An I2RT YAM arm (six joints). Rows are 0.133 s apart.
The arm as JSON. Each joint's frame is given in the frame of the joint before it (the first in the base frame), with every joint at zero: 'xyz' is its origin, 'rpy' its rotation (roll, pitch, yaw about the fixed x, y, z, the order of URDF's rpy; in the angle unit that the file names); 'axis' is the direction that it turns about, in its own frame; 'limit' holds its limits. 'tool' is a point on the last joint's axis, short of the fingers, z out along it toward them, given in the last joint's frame.
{
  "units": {
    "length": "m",
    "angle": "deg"
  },
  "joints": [
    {
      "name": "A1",
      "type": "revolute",
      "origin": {
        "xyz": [
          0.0,
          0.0,
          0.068
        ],
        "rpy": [
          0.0,
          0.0,
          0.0
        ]
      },
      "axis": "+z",
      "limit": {
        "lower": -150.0,
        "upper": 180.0
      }
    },
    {
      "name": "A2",
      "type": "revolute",
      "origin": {
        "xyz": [
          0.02,
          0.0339,
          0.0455
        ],
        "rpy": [
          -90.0,
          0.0,
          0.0
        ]
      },
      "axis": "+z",
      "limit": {
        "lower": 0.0,
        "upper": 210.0
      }
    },
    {
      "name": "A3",
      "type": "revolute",
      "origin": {
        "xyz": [
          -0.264,
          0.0,
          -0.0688
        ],
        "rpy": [
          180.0,
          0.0,
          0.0
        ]
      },
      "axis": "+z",
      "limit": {
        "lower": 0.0,
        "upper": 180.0
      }
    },
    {
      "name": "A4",
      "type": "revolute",
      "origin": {
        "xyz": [
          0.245,
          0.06,
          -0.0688
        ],
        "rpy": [
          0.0,
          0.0,
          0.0
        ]
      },
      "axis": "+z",
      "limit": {
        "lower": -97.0,
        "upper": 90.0
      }
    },
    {
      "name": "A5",
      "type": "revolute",
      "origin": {
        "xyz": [
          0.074,
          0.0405,
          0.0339
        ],
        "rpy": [
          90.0,
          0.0,
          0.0
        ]
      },
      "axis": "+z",
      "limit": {
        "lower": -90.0,
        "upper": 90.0
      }
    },
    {
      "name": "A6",
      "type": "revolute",
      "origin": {
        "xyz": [
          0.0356,
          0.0,
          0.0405
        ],
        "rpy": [
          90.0,
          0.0,
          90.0
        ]
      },
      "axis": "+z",
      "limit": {
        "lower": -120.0,
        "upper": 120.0
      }
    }
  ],
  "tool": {
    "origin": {
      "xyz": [
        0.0,
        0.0,
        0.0
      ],
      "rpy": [
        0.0,
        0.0,
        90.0
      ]
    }
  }
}
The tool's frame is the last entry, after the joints.
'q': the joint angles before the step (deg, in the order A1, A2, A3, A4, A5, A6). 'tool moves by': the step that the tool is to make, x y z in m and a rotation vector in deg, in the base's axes. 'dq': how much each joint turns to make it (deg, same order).
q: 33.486 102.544 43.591 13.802 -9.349 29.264
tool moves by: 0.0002 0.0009 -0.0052 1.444 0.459 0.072
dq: -0.004 1.121 -0.481 2.187 -1.082 0.995
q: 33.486 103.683 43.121 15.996 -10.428 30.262
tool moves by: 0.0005 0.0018 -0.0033 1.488 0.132 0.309
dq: 0.099 0.937 -0.242 2.045 -1.065 0.811
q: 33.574 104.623 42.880 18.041 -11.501 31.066
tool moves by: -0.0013 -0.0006 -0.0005 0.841 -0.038 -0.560
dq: 0.034 -0.118 -0.657 1.220 -0.035 0.920
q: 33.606 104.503 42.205 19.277 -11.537 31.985
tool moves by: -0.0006 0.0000 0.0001 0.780 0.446 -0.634
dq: 0.046 -0.087 -0.229 0.432 -0.112 1.143
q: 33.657 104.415 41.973 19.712 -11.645 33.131
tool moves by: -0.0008 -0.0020 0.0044 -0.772 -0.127 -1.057
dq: -0.085 -1.223 -0.012 -1.506 1.197 0.141
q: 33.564 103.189 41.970 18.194 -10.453 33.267
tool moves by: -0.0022 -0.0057 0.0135 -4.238 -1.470 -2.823
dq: -0.082 -3.570 0.421 -5.283 4.983 -1.262
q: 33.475 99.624 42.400 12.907 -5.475 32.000
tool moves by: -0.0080 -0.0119 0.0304 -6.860 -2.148 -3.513
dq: -0.185 -7.574 1.137 -10.775 7.255 -2.488
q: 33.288 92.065 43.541 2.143 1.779 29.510
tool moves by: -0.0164 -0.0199 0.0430 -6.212 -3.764 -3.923
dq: -0.590 -10.742 1.075 -11.791 7.556 -2.607
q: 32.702 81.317 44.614 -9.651 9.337 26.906
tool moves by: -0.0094 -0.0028 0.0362 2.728 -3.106 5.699
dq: -0.015 -6.171 2.474 -4.116 -4.535 -3.557
